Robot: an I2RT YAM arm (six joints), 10 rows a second.
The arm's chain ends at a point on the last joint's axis. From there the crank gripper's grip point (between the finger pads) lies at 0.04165 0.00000 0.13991 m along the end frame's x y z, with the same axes.
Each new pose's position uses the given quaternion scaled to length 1; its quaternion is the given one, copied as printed.
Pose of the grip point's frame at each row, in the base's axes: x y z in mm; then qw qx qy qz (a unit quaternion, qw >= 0):
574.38 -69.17 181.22 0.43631 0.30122 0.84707 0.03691
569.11 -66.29 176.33 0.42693 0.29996 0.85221 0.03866
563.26 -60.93 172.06 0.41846 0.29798 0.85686 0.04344
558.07 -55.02 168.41 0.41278 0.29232 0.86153 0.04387
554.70 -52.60 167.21 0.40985 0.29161 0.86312 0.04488
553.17 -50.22 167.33 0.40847 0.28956 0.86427 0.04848
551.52 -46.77 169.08 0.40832 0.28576 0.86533 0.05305
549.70 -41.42 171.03 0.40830 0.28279 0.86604 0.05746
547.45 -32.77 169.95 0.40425 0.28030 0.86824 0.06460
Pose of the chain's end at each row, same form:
486.08 -63.74 297.34 0.43631 0.30122 0.84707 0.03691
483.03 -62.34 294.16 0.42693 0.29996 0.85221 0.03866
478.97 -59.24 291.23 0.41846 0.29798 0.85686 0.04344
475.31 -54.32 288.66 0.41278 0.29232 0.86153 0.04387
472.63 -52.49 287.93 0.40985 0.29161 0.86312 0.04488
471.23 -51.34 288.13 0.40847 0.28956 0.86427 0.04848
469.37 -49.37 289.72 0.40832 0.28576 0.86533 0.05305
467.31 -45.39 291.47 0.40830 0.28279 0.86604 0.05746
465.66 -39.21 290.69 0.40425 0.28030 0.86824 0.06460

